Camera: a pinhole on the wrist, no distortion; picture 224 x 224 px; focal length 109.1 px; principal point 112.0 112.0 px. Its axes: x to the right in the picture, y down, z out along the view. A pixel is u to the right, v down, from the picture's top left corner.
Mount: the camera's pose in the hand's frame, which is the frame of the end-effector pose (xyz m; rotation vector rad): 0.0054 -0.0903 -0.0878 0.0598 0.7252 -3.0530
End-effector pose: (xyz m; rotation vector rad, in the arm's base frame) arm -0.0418 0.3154 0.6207 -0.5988 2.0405 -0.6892
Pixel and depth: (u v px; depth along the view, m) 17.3 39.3 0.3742
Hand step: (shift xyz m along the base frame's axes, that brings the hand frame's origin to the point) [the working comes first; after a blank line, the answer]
In the camera's frame: -0.3248 -0.2494 0.3742

0.1645 -0.3180 -0.3298
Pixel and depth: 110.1 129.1 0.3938
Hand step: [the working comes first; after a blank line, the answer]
In the camera's frame: -0.0069 0.0617 0.3938

0.2511 -0.2924 0.1062
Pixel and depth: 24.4 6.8 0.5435
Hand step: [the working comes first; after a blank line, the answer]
In the camera's frame: -0.4364 -0.5241 0.5435

0.3252 -0.3280 -0.6309
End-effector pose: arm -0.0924 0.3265 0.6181 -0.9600 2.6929 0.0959
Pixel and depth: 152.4 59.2 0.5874
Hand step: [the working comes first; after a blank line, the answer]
In the camera's frame: 0.2175 -0.2843 0.5874

0.3704 0.1535 -0.4628
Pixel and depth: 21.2 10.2 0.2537
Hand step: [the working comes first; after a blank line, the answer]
In the camera's frame: -0.2111 -0.2367 0.2537

-0.0944 -0.0809 -0.3006
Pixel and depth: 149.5 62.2 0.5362
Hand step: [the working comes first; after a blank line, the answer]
In the camera's frame: 0.1843 -0.2448 0.5362

0.3371 0.1125 -0.4129
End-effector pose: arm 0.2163 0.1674 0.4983 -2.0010 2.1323 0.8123
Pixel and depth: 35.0 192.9 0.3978
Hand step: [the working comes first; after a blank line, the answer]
In the camera's frame: -0.2808 0.2950 0.3978

0.4335 -0.1763 -0.4039
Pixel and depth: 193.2 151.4 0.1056
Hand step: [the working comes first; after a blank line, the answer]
In the camera's frame: 0.0786 0.0381 0.1056

0.1768 0.0641 -0.0079
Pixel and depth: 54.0 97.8 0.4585
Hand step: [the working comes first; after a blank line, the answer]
In the camera's frame: -0.2437 -0.0597 0.4585

0.1044 -0.0458 -0.4777
